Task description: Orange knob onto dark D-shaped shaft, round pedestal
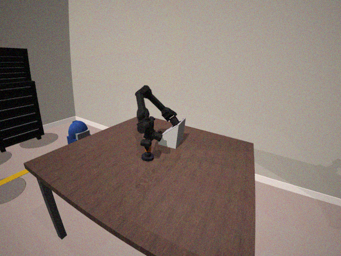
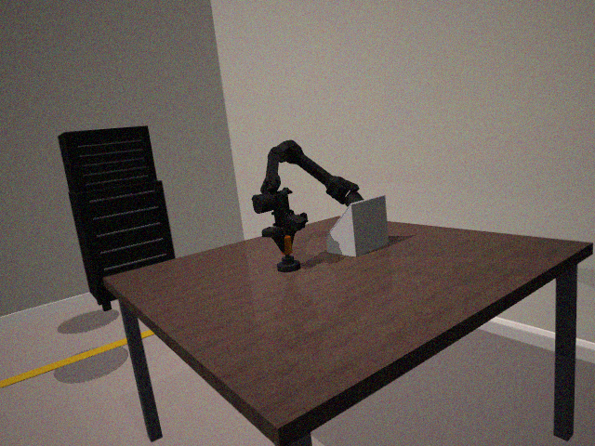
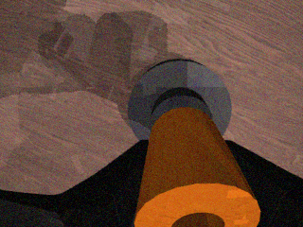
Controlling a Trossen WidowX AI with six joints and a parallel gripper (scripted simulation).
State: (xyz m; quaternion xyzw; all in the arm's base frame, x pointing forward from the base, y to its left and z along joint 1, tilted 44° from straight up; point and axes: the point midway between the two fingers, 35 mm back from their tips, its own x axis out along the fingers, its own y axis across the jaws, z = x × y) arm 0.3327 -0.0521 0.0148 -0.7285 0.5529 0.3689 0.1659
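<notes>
Right now my gripper tip is 2 cm below the orange knob. From my gripper tip the other things lie so: round dark pedestal: 4 cm below.
</notes>
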